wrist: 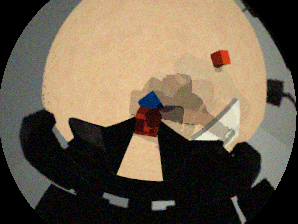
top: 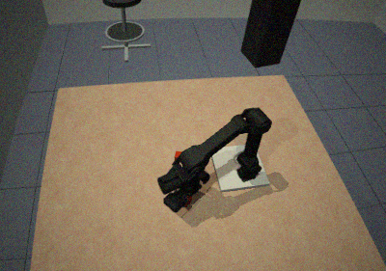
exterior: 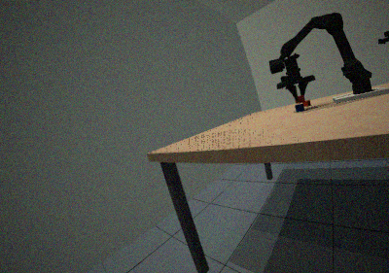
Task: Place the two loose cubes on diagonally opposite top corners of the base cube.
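My gripper tip is now 4 cm above the blue base cube, 2 cm to the left of it and 1 cm short of it.
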